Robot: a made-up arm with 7 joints.
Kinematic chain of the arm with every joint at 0, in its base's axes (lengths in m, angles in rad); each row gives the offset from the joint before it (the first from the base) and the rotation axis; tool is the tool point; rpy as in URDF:
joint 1: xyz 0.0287 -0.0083 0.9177 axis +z
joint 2: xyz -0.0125 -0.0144 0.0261 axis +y
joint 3: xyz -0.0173 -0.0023 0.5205 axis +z
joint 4: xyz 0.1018 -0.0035 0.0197 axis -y
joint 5: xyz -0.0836 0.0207 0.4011 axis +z
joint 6: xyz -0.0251 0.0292 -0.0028 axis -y
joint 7: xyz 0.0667 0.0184 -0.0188 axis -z
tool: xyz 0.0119 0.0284 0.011 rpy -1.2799 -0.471 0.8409
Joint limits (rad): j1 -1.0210..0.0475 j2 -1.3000..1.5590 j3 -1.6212..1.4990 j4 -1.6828..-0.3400 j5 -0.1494..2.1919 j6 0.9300..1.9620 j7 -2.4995..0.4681
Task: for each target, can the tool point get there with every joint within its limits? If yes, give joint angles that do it. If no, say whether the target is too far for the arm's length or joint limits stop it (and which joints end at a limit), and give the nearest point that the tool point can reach.
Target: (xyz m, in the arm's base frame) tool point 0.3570 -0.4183 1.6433
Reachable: yes | joints -0.5226 -0.0479 -0.4427 -1.5548 0.6839 1.2854 0.0835
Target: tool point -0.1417 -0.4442 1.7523
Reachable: yes | joints -0.1305 -0.4642 -0.9320 -1.3944 1.8853 1.6624 -0.7124
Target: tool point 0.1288 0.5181 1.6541
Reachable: yes | joints -0.8117 -0.8234 0.9109 -1.5714 1.9145 1.0081 -0.0398
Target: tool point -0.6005 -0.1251 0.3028
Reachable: no: joint limits stop it (at a limit: joint 2, joint 3, joint 4, joint 5, joint 6, joint 7) | nearest point -0.8212 -0.1661 0.9948 | short by 0.727 m
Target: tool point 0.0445 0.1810 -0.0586
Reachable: no: joint limits stop it (at a limit: joint 1, joint 2, joint 4, joint 5, joint 7) | nearest point 0.5457 0.1132 0.4024 | short by 0.684 m
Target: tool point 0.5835 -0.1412 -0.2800
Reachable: no: too far | nearest point 0.6060 -0.1466 0.3621 | short by 0.643 m
